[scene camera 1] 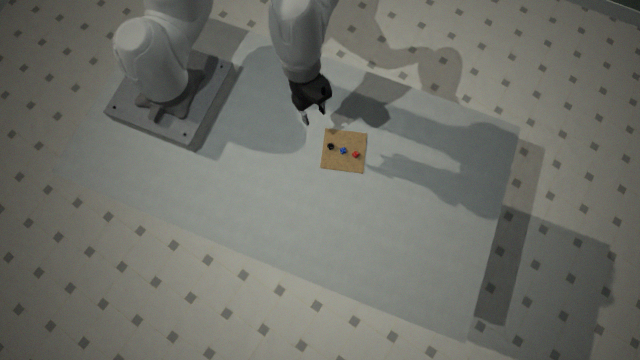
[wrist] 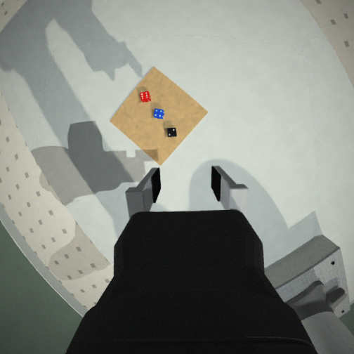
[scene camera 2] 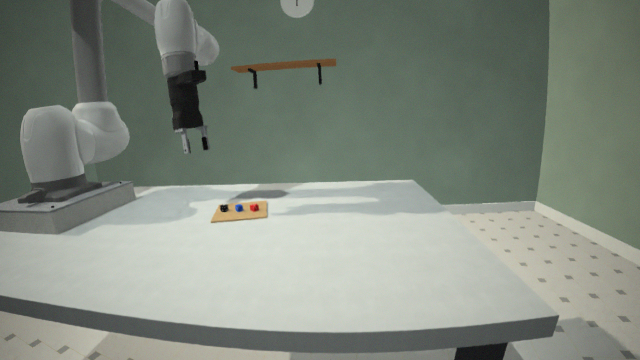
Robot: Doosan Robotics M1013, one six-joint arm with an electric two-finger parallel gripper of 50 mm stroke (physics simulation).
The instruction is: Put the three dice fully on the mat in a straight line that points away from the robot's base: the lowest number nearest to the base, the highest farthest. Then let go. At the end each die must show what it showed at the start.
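Frame: origin at the arm's base, x right, y ahead, z up, level; centimetres.
Where they show: gripper, fingertip midpoint: [scene camera 1: 314, 117] [scene camera 2: 197, 151]; arm's base at its link origin: [scene camera 1: 171, 89] [scene camera 2: 62, 194].
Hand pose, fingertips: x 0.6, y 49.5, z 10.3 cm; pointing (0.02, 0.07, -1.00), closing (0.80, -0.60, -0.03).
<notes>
Each offset is from my fingertips to the top centre of the thing.
The tan square mat {dz -16.5, dx +0.8, dy +10.5 cm} [scene camera 1: 345, 165] [scene camera 2: 230, 217] [wrist: 130, 120] lies flat on the table with three dice fully on it in a straight row. The black die {dz -14.8, dx +1.0, dy +5.9 cm} [scene camera 1: 330, 146] [scene camera 2: 224, 208] [wrist: 172, 132] is nearest the base and shows two pips on top. The blue die {dz -14.8, dx +1.4, dy +10.3 cm} [scene camera 1: 343, 150] [scene camera 2: 239, 208] [wrist: 159, 113] is in the middle and appears to show four. The red die {dz -14.8, dx +1.4, dy +14.5 cm} [scene camera 1: 356, 154] [scene camera 2: 254, 207] [wrist: 145, 96] is farthest and appears to show six. The dice stand apart. My gripper [scene camera 1: 314, 116] [scene camera 2: 195, 145] [wrist: 185, 177] is open and empty, high above the table on the base side of the mat.
The robot's base plate [scene camera 1: 200, 120] [scene camera 2: 95, 207] [wrist: 305, 255] stands on the table, beyond the black die's end of the row. Arm shadows fall on the table around the mat. A wall shelf [scene camera 2: 285, 65] hangs behind the table.
</notes>
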